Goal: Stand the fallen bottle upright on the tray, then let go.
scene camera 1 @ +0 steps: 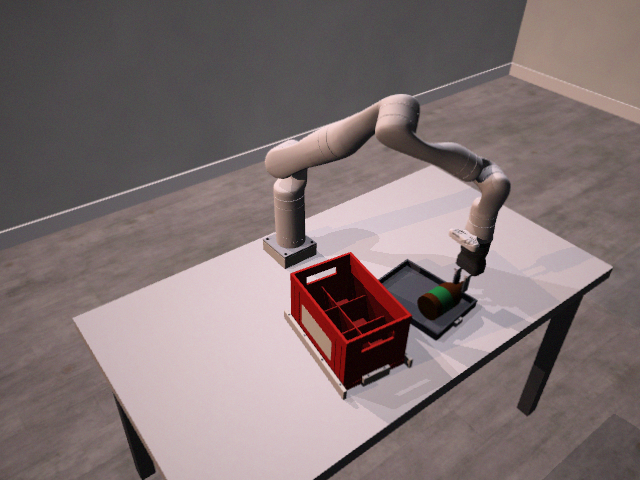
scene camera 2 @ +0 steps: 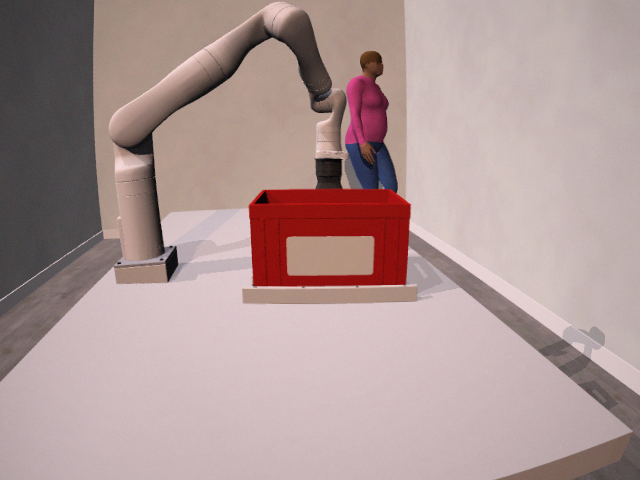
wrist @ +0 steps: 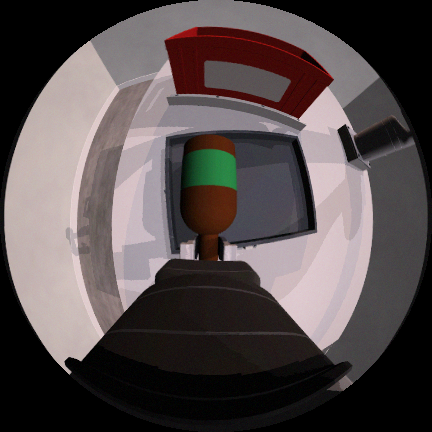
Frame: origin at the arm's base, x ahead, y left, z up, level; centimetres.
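Seen in the pictures: gripper, fingertip midpoint: [scene camera 1: 459, 288] [wrist: 207, 243]; arm's base at its link origin: [scene camera 1: 290, 239] [scene camera 2: 145, 254] [wrist: 360, 147].
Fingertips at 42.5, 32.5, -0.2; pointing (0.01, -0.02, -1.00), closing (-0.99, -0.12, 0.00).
Observation:
Offsets run from my fingertips to a thing's top centre, as dx, dy, dz.
A brown bottle with a green band @[+0.9, -5.6, +3.6] [scene camera 1: 439, 298] [wrist: 209, 200] lies on its side on the dark grey tray [scene camera 1: 439, 330] [wrist: 311, 200], its base toward the red crate and its neck toward the tray's far right rim. My gripper [scene camera 1: 462, 281] [wrist: 207, 243] points down at the neck end and is shut on the bottle's neck, one finger on each side in the wrist view. The neck's tip is partly hidden by the gripper. In scene camera 2 the bottle, the tray and the fingers are hidden behind the crate.
A red crate with compartments @[-1.7, -37.4, +13.3] [scene camera 1: 317, 330] [scene camera 2: 330, 260] [wrist: 245, 82] stands beside the tray, with pale rails @[-1.6, -47.3, -1.3] [scene camera 1: 314, 356] [scene camera 2: 329, 295] at its foot. The arm's base [scene camera 1: 289, 250] [scene camera 2: 144, 266] stands at the table's rear edge. A person in pink [scene camera 2: 368, 111] stands behind the table.

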